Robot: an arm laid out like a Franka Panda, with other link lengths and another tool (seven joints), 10 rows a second.
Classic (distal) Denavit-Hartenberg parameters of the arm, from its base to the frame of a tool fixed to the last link. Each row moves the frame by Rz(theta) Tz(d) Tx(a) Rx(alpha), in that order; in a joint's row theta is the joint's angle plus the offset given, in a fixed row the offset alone. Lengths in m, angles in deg.
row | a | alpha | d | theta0
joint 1 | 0 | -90 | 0.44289 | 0
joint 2 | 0 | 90 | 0 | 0
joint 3 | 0.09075 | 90 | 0.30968 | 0
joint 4 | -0.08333 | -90 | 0 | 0
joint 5 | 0 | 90 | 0.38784 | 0
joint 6 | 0.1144 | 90 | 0 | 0
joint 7 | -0.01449 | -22.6 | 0.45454 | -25.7
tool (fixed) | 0 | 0 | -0.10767 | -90
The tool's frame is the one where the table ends.
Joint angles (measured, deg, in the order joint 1, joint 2, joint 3, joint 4, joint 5, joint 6, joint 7), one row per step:
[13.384 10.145 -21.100 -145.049 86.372 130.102 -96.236]
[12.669 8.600 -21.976 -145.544 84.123 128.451 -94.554]
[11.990 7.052 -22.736 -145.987 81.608 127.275 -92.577]
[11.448 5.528 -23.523 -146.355 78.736 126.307 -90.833]
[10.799 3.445 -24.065 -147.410 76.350 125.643 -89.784]
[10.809 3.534 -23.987 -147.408 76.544 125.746 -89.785]
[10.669 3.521 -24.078 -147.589 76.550 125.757 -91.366]
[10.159 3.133 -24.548 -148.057 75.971 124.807 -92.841]
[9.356 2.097 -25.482 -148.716 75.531 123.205 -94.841]
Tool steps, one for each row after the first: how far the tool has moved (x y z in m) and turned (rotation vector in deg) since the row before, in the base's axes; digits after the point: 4 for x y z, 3 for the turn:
[-0.0026 -0.0030 0.0130 1.355 0.347 0.040]
[-0.0034 -0.0044 0.0113 0.881 0.604 0.056]
[-0.0047 -0.0052 0.0098 0.392 0.488 0.541]
[-0.0076 -0.0036 0.0099 0.374 0.078 0.519]
[0.0003 0.0003 -0.0007 -0.012 0.055 -0.129]
[-0.0016 -0.0022 -0.0019 -0.435 -0.986 0.737]
[-0.0051 -0.0026 0.0015 0.288 -0.892 0.870]
[-0.0032 -0.0043 0.0078 0.916 -1.769 0.592]

